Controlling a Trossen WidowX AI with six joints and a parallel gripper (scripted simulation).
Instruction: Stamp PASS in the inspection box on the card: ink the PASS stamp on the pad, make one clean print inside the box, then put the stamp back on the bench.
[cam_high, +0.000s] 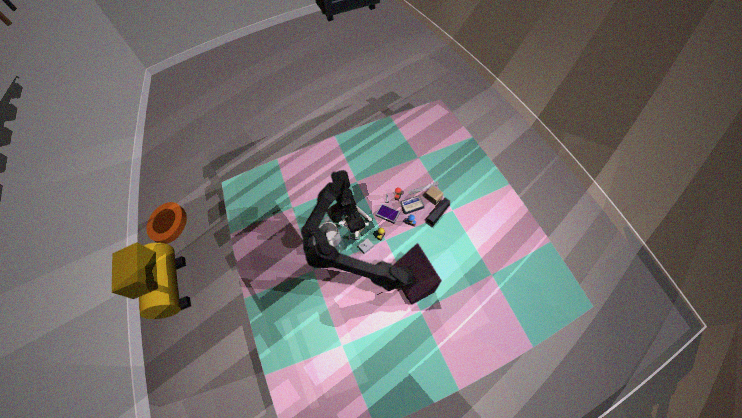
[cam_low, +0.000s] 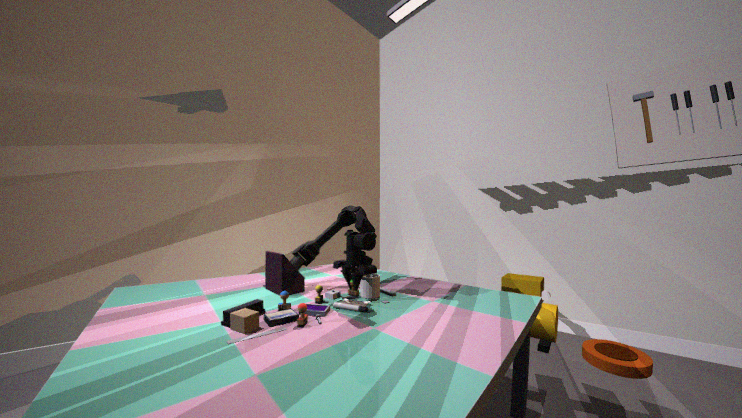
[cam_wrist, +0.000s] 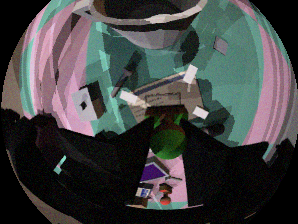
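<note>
Right now the white card is 50 mm below my gripper tip. Also, from my gripper tip: white cup: 110 mm to the left, 50 mm behind, 20 mm below; green-knobbed stamp: right at my gripper tip; black-and-white marker: 60 mm ahead, 40 mm to the right, 40 mm below.
</note>
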